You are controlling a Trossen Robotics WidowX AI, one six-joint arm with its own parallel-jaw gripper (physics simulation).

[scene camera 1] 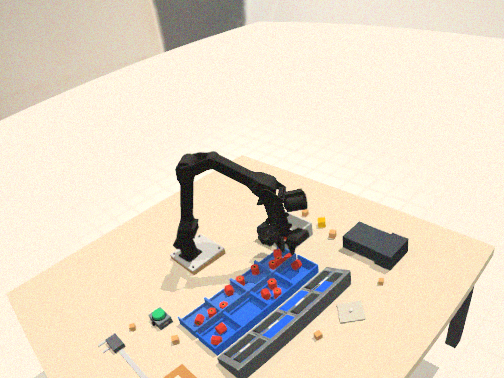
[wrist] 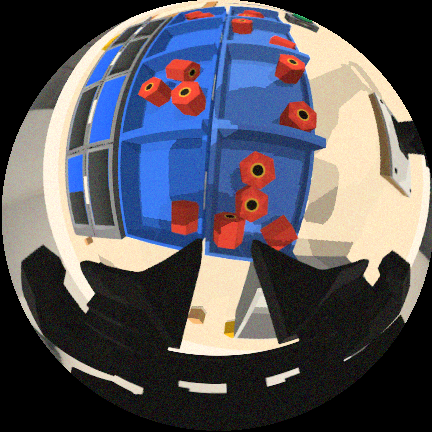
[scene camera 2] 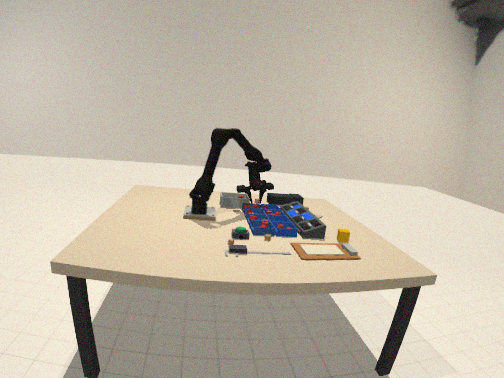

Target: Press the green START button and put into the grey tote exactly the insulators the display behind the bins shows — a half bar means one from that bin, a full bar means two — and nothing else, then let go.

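Where they show: gripper, fingertip midpoint: [scene camera 1: 288,253] [wrist: 226,244] [scene camera 2: 256,203]; arm's base, link origin: [scene camera 1: 190,254] [scene camera 2: 198,212].
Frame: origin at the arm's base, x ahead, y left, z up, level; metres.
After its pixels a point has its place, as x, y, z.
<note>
My gripper [scene camera 1: 289,254] {0.310, 0.174, 0.015} [scene camera 2: 256,201] {0.310, 0.174, 0.015} [wrist: 226,244] {0.310, 0.174, 0.015} is part open and empty, fingers pointing down above the end of the blue bins [scene camera 1: 245,311] [wrist: 155,170] nearest the tote. In the wrist view, an upright red insulator [wrist: 229,232] {0.309, 0.167, 0.008} appears between the fingertips, in the right end bin with several others. One insulator [wrist: 184,217] {0.347, 0.156, 0.008} lies in the left end bin. The grey tote [scene camera 1: 303,227] {0.253, 0.332, -0.004} [scene camera 2: 231,201] {0.187, 0.212, 0.011} [wrist: 260,327] {0.251, 0.332, 0.012} stands beyond that end, with some red showing in it. The display [scene camera 1: 240,369] {0.510, -0.266, 0.033} shows a half blue bar [wrist: 75,172] {0.495, 0.097, 0.031} and two full ones. The green button [scene camera 1: 159,314] {0.160, -0.265, 0.018} [scene camera 2: 241,230] {0.147, -0.282, 0.012} stands at the opposite end.
A black box [scene camera 1: 375,245] {0.551, 0.333, 0.029} [scene camera 2: 285,198] {0.518, 0.315, 0.022} stands beyond the display. A yellow block [scene camera 1: 321,222] {0.299, 0.382, 0.002} and a small orange block [scene camera 1: 332,233] {0.368, 0.350, -0.001} lie near the tote. A flat square plate [scene camera 1: 351,311] {0.613, 0.083, -0.012} lies beside the display. An orange-framed board [scene camera 2: 300,254] {0.328, -0.461, -0.016} lies at the table's front.
</note>
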